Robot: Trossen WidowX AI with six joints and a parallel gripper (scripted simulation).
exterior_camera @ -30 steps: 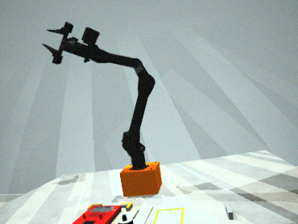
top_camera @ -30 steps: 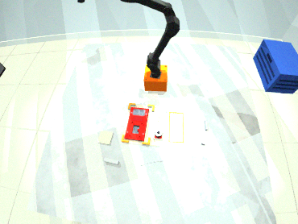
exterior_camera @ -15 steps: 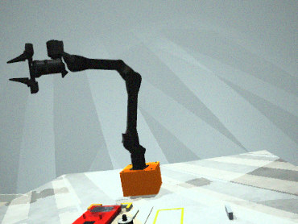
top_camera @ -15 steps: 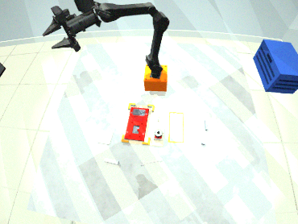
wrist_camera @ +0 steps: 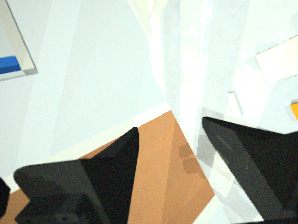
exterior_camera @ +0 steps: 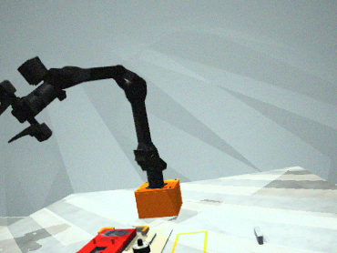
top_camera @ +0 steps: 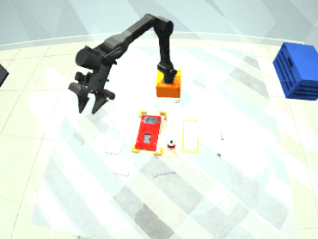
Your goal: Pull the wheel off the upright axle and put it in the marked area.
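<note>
Now: the small wheel 310 mm below my gripper tip, 300 mm to the left of it and 90 mm behind it.
</note>
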